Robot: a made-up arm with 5 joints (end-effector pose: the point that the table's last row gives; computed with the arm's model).
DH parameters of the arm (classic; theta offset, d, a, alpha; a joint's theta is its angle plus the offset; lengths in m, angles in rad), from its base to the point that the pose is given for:
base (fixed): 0.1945 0 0.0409 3.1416
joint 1: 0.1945 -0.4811 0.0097 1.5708
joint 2: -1.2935 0 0.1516 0
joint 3: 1.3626 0 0.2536 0
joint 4: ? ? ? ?
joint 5: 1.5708 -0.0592 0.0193 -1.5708
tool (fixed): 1.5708 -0.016 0 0
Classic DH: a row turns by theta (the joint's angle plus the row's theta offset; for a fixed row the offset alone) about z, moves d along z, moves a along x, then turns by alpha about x.
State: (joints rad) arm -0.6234 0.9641 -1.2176 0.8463 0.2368
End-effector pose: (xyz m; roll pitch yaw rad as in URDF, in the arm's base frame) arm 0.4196 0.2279 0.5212 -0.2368 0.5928 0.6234
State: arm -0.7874 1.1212 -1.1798 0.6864 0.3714
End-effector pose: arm 0.3866 0.2931 0.4504 -0.3714 0.6278 0.7874
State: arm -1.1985 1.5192 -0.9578 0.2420 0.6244
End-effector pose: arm 0.2246 0.3553 0.2428 -0.6244 0.8034 1.1985
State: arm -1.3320 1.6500 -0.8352 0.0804 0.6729
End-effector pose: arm 0.1640 0.3244 0.1757 -0.6729 0.8952 1.3320
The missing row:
joint 4: 1.5017 -0.0204 0.0159 -1.5708
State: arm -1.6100 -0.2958 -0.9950 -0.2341 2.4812
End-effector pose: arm 0.0517 0.0962 0.9305 -2.4811 -1.5249 1.6099
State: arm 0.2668 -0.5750 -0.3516 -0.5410 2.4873
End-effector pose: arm 0.1604 -0.0404 0.8776 -2.4872 -1.4676 -0.2669
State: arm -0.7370 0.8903 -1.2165 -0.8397 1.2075
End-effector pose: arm 0.3802 0.2596 0.6581 -1.2075 -1.1659 0.7370
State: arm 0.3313 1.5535 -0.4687 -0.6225 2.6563
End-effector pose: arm 0.3346 -0.1048 0.1903 -2.6563 0.4623 -0.3313
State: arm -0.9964 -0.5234 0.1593 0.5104 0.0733
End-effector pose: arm 0.2208 0.2120 0.6631 -0.0733 0.1463 0.9964
